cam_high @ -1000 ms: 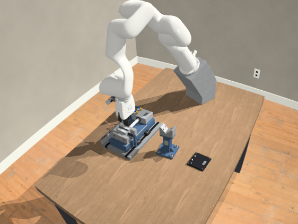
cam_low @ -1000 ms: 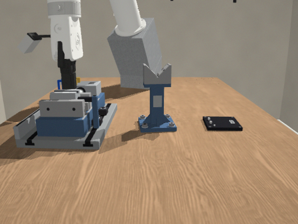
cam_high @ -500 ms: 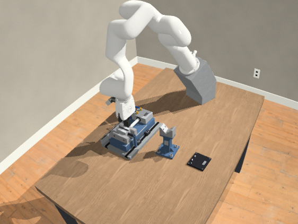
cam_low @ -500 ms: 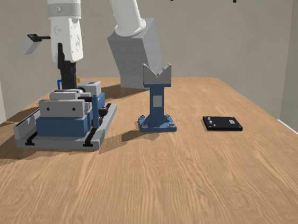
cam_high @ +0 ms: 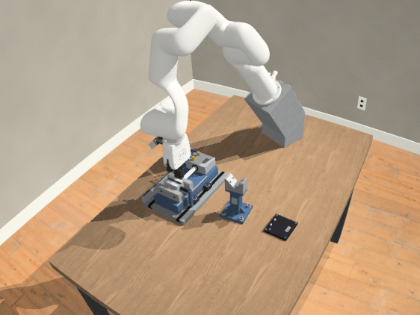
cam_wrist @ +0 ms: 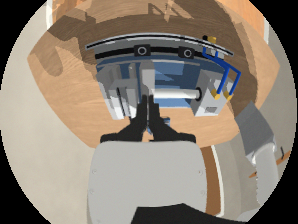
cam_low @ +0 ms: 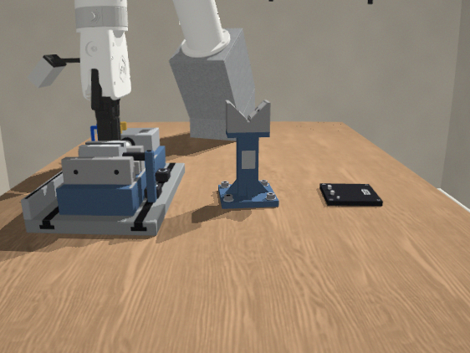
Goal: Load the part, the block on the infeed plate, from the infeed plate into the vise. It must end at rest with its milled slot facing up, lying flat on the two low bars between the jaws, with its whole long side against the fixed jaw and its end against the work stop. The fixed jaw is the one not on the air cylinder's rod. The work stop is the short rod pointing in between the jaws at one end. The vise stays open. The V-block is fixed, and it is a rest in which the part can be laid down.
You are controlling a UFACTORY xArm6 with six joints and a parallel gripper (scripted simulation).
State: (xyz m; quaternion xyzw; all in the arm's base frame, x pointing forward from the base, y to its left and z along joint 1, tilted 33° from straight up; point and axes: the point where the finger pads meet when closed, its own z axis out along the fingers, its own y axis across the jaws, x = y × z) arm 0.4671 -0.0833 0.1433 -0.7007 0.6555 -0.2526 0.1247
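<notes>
The part lies 4 cm ahead of my hand and 2 cm below it. Also, from my hand: black stop rod: 3 cm ahead, 5 cm to the left, 3 cm below; then cylinder rod: 5 cm behind, 4 cm below; then moving jaw: 4 cm below.
</notes>
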